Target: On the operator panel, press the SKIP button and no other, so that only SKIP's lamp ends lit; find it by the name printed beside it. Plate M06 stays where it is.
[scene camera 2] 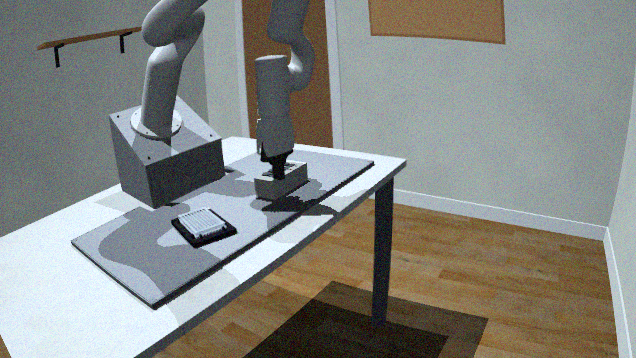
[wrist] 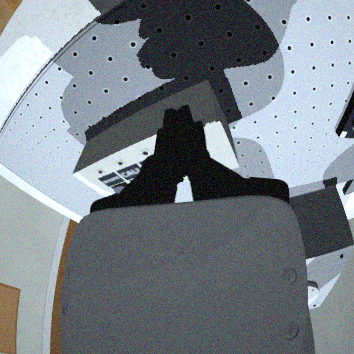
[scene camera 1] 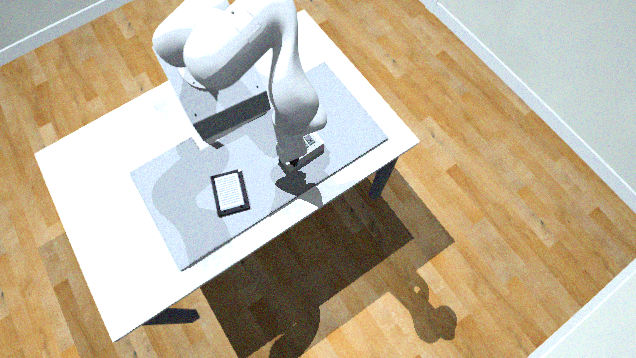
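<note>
The operator panel (scene camera 1: 314, 155) (scene camera 2: 292, 186) (wrist: 125, 136) is a low box with a pale top and a grey side. In the wrist view a label reading CAL (wrist: 131, 171) and part of a dark label beside it show, with small dark round lamps along the edge; none looks lit. The SKIP name and its button cannot be made out; the fingers cover part of the top. My gripper (scene camera 1: 293, 163) (scene camera 2: 279, 177) (wrist: 182, 122) is shut and empty, pointing down at the panel top near one end; contact cannot be told. A white ribbed plate (scene camera 1: 230, 192) (scene camera 2: 201, 222), its name unreadable, lies in a dark holder.
The panel and holder stand on a grey perforated board (scene camera 1: 350, 115) (scene camera 2: 125, 265) (wrist: 300, 95) on the white table (scene camera 1: 85, 200) (scene camera 2: 45, 300). The arm's box-shaped base (scene camera 1: 232, 117) (scene camera 2: 187, 175) (wrist: 322, 220) stands behind the board. The plate's holder is well apart from the panel.
</note>
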